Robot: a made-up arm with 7 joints. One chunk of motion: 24 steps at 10 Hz.
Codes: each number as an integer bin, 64 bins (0 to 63) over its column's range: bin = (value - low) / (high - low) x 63, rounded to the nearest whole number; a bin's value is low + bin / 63 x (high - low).
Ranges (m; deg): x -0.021..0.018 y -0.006..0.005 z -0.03..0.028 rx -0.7..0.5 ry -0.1..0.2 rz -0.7..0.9
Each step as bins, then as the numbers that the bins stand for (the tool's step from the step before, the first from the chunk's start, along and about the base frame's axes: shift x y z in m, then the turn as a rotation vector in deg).
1 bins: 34 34 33 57 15 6
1 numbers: 0.00005 -0.00006 0.00038 0.386 -0.029 -0.548
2 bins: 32 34 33 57 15 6
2 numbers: -0.00119 -0.00006 0.00038 0.386 -0.029 -0.548
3 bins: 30 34 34 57 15 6
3 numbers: -0.00243 -0.00006 0.00130 0.386 -0.029 -0.548
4 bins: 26 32 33 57 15 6
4 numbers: -0.00490 -0.00041 0.00038 0.386 -0.029 -0.548
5 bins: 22 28 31 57 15 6
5 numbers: -0.00738 -0.00111 -0.00146 0.386 -0.029 -0.548
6 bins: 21 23 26 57 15 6
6 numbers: -0.00800 -0.00198 -0.00606 0.386 -0.029 -0.548
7 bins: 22 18 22 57 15 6
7 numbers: -0.00738 -0.00286 -0.00975 0.386 -0.029 -0.548
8 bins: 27 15 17 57 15 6
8 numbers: -0.00429 -0.00338 -0.01435 0.386 -0.029 -0.548
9 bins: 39 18 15 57 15 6
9 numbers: 0.00314 -0.00286 -0.01619 0.386 -0.029 -0.548
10 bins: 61 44 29 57 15 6
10 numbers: 0.01676 0.00168 -0.00330 0.386 -0.029 -0.548
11 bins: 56 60 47 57 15 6
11 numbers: 0.01367 0.00448 0.01327 0.386 -0.029 -0.548
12 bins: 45 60 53 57 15 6
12 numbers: 0.00686 0.00448 0.01879 0.386 -0.029 -0.548
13 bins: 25 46 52 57 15 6
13 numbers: -0.00552 0.00203 0.01787 0.386 -0.029 -0.548
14 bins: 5 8 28 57 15 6
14 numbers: -0.01790 -0.00460 -0.00422 0.386 -0.029 -0.548
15 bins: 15 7 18 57 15 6
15 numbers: -0.01171 -0.00478 -0.01343 0.386 -0.029 -0.548
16 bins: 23 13 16 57 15 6
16 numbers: -0.00676 -0.00373 -0.01527 0.386 -0.029 -0.548
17 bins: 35 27 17 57 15 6
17 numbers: 0.00067 -0.00129 -0.01435 0.386 -0.029 -0.548
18 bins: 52 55 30 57 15 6
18 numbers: 0.01119 0.00360 -0.00238 0.386 -0.029 -0.548
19 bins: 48 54 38 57 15 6
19 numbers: 0.00871 0.00343 0.00498 0.386 -0.029 -0.548
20 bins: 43 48 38 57 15 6
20 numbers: 0.00562 0.00238 0.00498 0.386 -0.029 -0.548
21 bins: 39 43 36 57 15 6
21 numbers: 0.00314 0.00151 0.00314 0.386 -0.029 -0.548
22 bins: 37 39 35 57 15 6
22 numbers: 0.00190 0.00081 0.00222 0.386 -0.029 -0.548
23 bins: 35 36 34 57 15 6
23 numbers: 0.00067 0.00029 0.00130 0.386 -0.029 -0.548
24 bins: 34 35 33 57 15 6
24 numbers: 0.00005 0.00011 0.00038 0.386 -0.029 -0.548
